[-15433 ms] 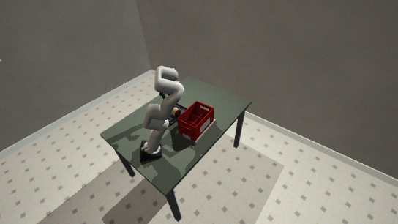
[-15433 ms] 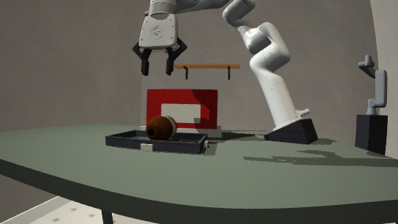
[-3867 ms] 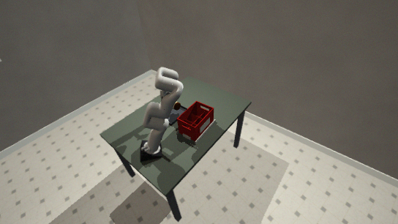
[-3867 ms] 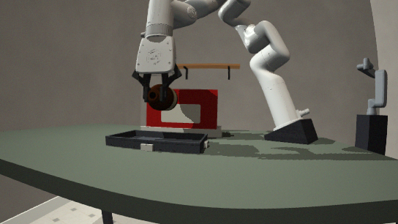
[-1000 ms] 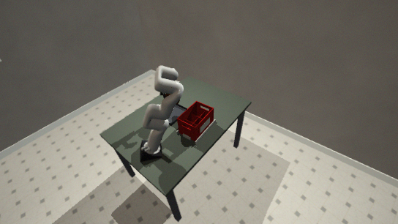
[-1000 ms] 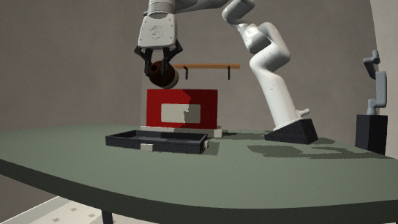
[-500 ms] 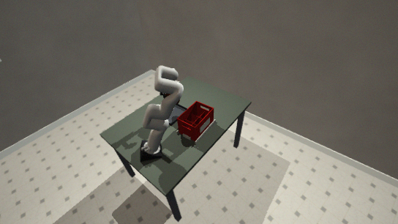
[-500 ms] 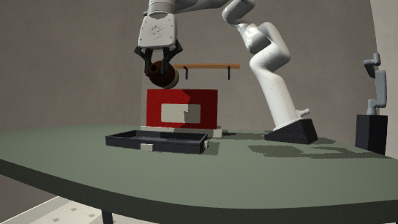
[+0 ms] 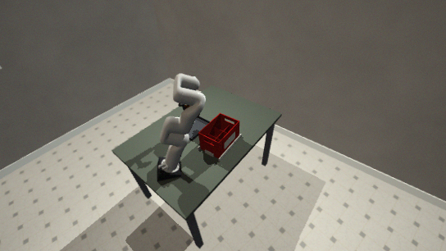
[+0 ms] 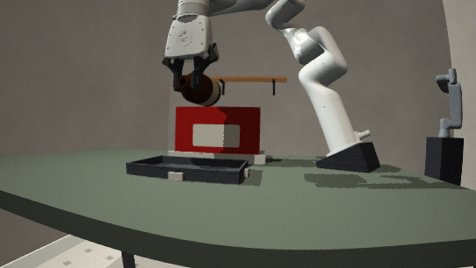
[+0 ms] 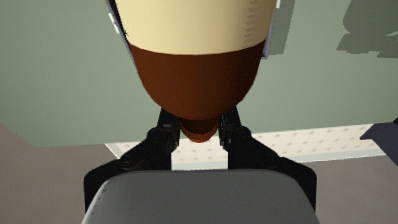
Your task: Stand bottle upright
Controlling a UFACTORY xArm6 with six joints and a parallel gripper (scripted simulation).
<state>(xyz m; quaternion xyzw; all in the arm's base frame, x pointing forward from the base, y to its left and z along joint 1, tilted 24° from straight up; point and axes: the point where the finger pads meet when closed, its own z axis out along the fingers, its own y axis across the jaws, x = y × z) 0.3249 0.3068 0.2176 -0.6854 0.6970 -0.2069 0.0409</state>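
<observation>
My hand is 50 mm to the left of the brown bottle. The rest, counted from my hand: dark tray 50 mm to the right, 190 mm below; then crate 10 mm ahead, 350 mm to the right, 120 mm below.
</observation>
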